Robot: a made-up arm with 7 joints.
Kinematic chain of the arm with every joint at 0, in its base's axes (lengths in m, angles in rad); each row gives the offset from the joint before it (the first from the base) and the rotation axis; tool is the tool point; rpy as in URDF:
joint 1: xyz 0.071 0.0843 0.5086 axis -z
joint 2: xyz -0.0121 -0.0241 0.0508 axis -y
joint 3: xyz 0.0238 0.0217 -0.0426 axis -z
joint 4: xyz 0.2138 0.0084 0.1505 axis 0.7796 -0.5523 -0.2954
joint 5: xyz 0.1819 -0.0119 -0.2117 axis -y
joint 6: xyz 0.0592 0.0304 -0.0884 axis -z
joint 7: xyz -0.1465 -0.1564 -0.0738 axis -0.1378 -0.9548 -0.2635
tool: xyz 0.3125 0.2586 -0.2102 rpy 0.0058 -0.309 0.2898
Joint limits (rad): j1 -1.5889..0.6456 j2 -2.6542..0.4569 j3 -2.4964..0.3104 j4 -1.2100..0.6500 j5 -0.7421..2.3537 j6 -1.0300..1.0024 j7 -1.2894..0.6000
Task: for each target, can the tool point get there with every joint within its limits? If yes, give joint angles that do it. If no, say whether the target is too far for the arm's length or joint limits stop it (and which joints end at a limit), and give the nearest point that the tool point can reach.
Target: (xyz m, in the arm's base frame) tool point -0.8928 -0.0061 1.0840
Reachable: no: joint limits stop it (at a limit: joint 4, joint 6) | nearest point -0.7984 0.0028 1.0308 | short by 0.109 m
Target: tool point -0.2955 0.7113 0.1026
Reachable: yes | joints -0.6934 -1.1510 -0.8366 0.1982 0.8127 -0.2056 0.1532
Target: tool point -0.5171 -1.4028 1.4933
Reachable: no: too far | nearest point -0.2556 -0.7091 1.0539 | short by 0.862 m
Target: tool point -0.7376 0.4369 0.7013
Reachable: yes | joints -0.7754 -1.9724 -1.1525 0.4336 0.2936 0.4148 -0.7832
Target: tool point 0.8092 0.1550 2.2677
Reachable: no: too far | nearest point 0.4739 0.1580 1.4439 | short by 0.889 m
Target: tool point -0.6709 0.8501 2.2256
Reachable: no: too far | nearest point -0.3028 0.4701 1.3861 | short by 0.992 m
